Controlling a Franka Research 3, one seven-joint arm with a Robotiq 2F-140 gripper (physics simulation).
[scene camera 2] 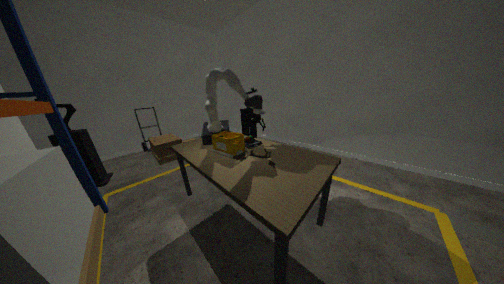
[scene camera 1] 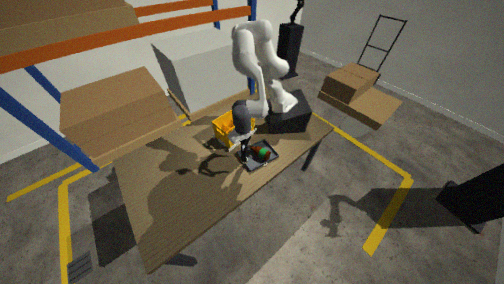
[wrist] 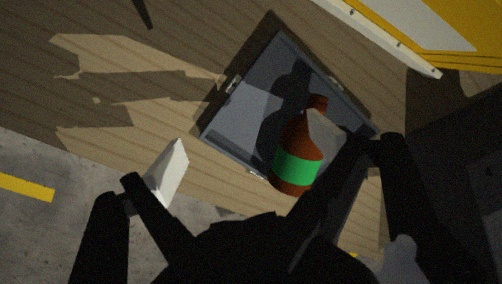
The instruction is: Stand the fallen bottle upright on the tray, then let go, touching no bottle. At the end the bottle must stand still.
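The bottle (scene camera 1: 263, 152) (wrist: 297, 166), brown with a green band, lies on its side in the dark grey tray (scene camera 1: 256, 165) (wrist: 245, 112). In the wrist view its neck points up and slightly right, and its base is near the tray's lower edge. My gripper (scene camera 1: 244, 150) (wrist: 245, 137) is open, with nothing between its fingers. It is above the table at the tray's side. In the wrist view the right fingertip covers part of the bottle's shoulder, and the left fingertip is outside the tray. In scene camera 2 the bottle is too small to make out clearly.
A yellow crate (scene camera 1: 222, 128) (scene camera 2: 227, 144) (wrist: 460, 25) stands beside the tray on the wooden table (scene camera 1: 175, 210) (scene camera 2: 295, 175). The arm's black base (scene camera 1: 289, 121) stands at the table's far end. The tray is near one long table edge.
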